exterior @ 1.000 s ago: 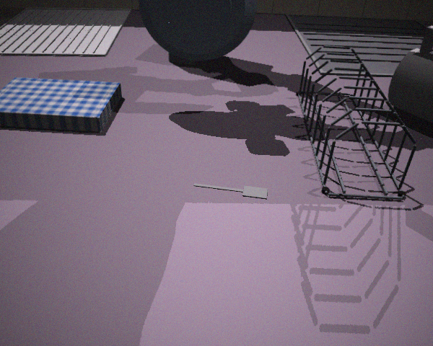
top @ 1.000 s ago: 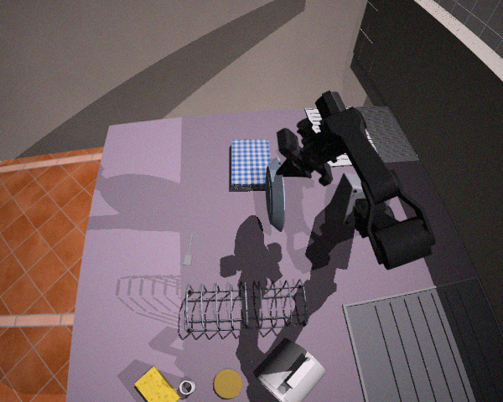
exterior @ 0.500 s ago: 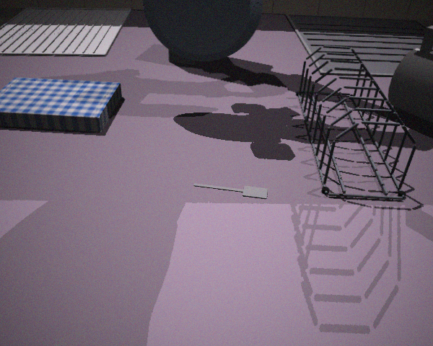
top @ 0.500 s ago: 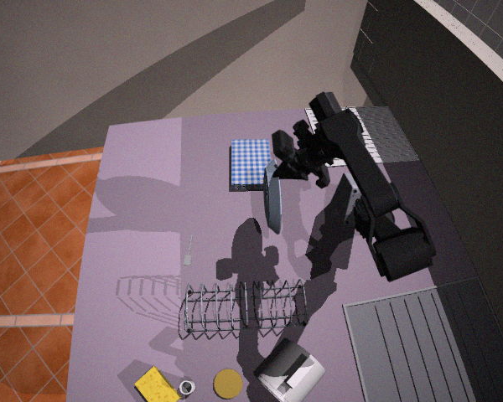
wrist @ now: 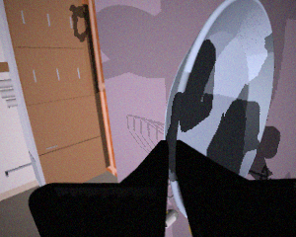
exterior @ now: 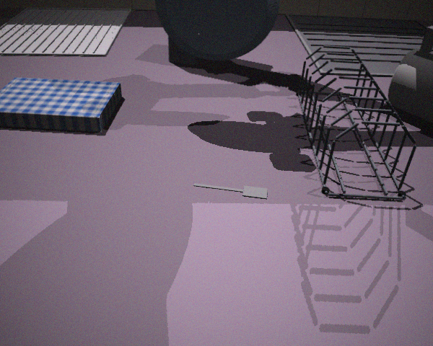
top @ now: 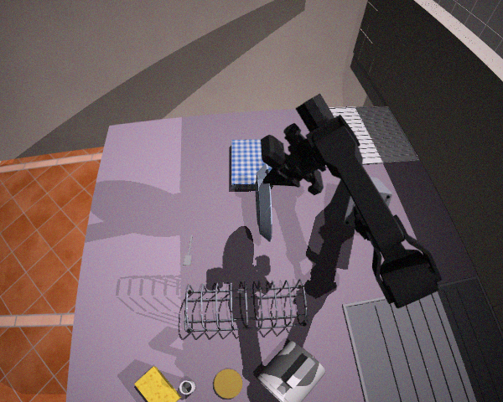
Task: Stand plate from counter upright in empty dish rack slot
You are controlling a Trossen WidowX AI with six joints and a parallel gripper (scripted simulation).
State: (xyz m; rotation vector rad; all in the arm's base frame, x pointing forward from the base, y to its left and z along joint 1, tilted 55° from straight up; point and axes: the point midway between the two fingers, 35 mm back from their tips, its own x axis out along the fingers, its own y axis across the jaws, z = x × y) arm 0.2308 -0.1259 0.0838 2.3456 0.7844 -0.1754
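Now: hand 110 mm above the pale blue plate and 30 mm short of it. Round my hand: yellow disc: 430 mm to the left, 300 mm below, 90 mm ahead; small spatula: 310 mm below, 240 mm ahead, 70 mm to the left; white toaster: 410 mm to the left, 250 mm below, 60 mm behind.
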